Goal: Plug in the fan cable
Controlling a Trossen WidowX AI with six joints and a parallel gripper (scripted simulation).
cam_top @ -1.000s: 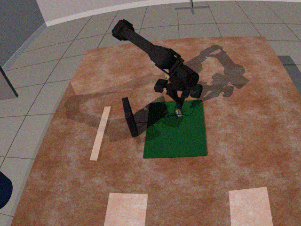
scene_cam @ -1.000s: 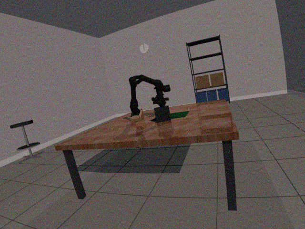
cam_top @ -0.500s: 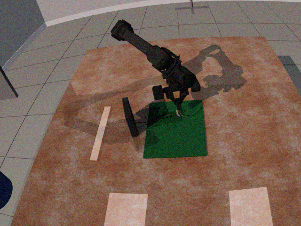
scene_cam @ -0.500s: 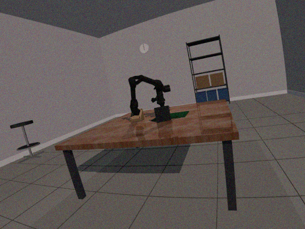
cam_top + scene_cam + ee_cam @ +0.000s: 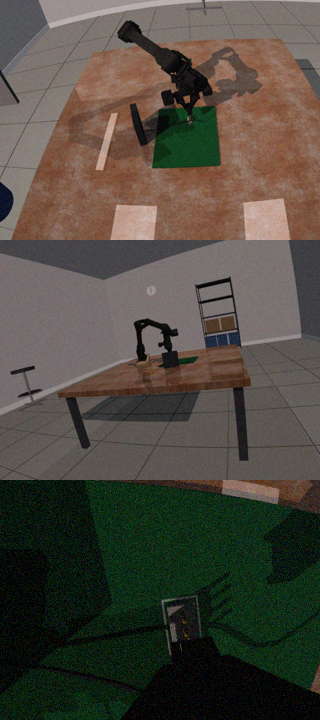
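The header is 60 mm below my gripper tip. Round my gripper tip: green board (80 mm below, 80 mm ahead, 10 mm to the right); then black fan (180 mm to the right, 70 mm ahead, 10 mm below); then black plug (10 mm ahead, 10 mm above).
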